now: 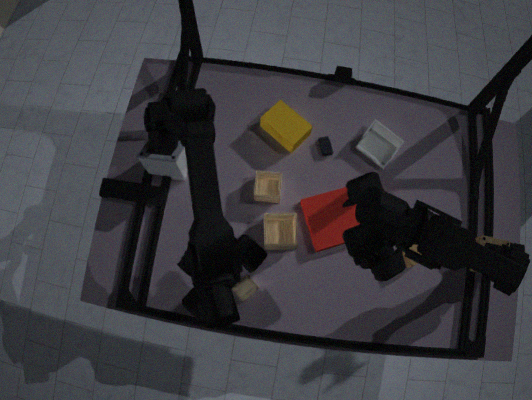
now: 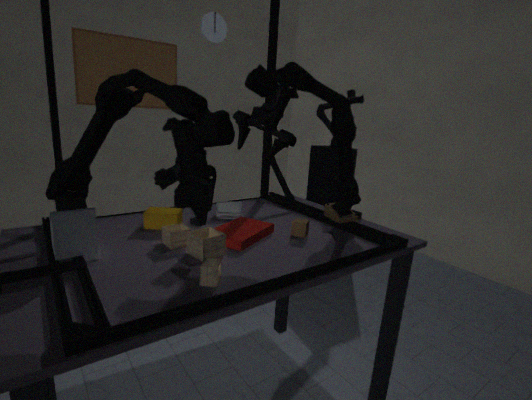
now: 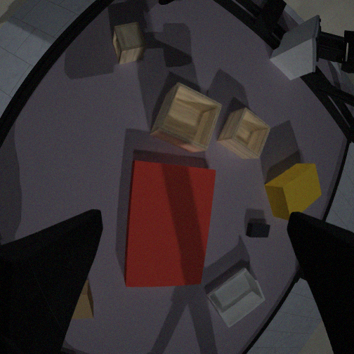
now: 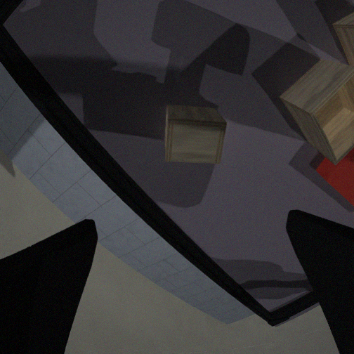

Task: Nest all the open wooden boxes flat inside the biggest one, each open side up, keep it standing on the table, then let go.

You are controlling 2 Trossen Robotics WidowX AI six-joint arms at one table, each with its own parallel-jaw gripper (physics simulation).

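Places are measured from the left arm's base along level axes (x ahead, y down, z left), in metres.
Pixels of known places: left gripper, between the fingertips: [image 1: 351,227] [image 2: 251,155]; right gripper, between the fingertips: [image 1: 234,286] [image 2: 206,217]; left arm's base, origin of its link: [image 2: 341,209]; right arm's base, origin of its link: [image 1: 162,148] [image 2: 72,217].
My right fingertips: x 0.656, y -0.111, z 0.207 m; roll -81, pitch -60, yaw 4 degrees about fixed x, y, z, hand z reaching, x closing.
For each thing: its middle in the pictures, then the offset to it from my right fingertips.
- biggest open wooden box, middle of its body: [image 1: 280,231] [image 2: 206,243] dy +0.136, dx -0.071, dz -0.164 m
- smaller open wooden box, middle of its body: [image 1: 268,187] [image 2: 176,235] dy +0.141, dx -0.017, dz -0.271 m
- smallest wooden box, middle of its body: [image 1: 245,288] [image 2: 210,271] dy +0.142, dx -0.017, dz -0.009 m
- red block, middle of its body: [image 1: 347,214] [image 2: 241,232] dy +0.152, dx -0.230, dz -0.245 m
- yellow block, middle of its body: [image 1: 286,126] [image 2: 163,218] dy +0.139, dx -0.029, dz -0.447 m
- small black block, middle of its body: [image 1: 325,146] dy +0.159, dx -0.144, dz -0.423 m
- white tray, middle of its body: [image 1: 378,145] [image 2: 228,210] dy +0.143, dx -0.289, dz -0.455 m
- brown block, middle of its body: [image 1: 413,254] [image 2: 300,227] dy +0.142, dx -0.426, dz -0.175 m
The biggest open wooden box [image 1: 280,231] [image 2: 205,243] [image 3: 186,117] [image 4: 325,107] stands open side up near the table's middle. A smaller open wooden box [image 1: 268,187] [image 2: 176,236] [image 3: 244,133] also stands open side up, just apart from it. The smallest wooden box [image 1: 245,288] [image 2: 211,272] [image 3: 128,42] [image 4: 195,142] lies near the table edge with a closed face up; its opening is not clearly visible. My right gripper [image 2: 199,218] [image 4: 194,226] is open and empty above the table near the smallest box. My left gripper [image 2: 258,150] [image 3: 198,222] is open and empty, high over the red block.
A red block [image 1: 327,220] [image 2: 245,233] [image 3: 170,225] lies beside the biggest box. A yellow block [image 1: 285,126] [image 3: 295,190], a small black block [image 1: 325,146] [image 3: 258,230] and a white tray [image 1: 380,144] [image 3: 236,297] lie farther back. A brown block [image 2: 300,228] stands at the right, a grey-white box [image 1: 165,162] [image 2: 74,234] at the left.
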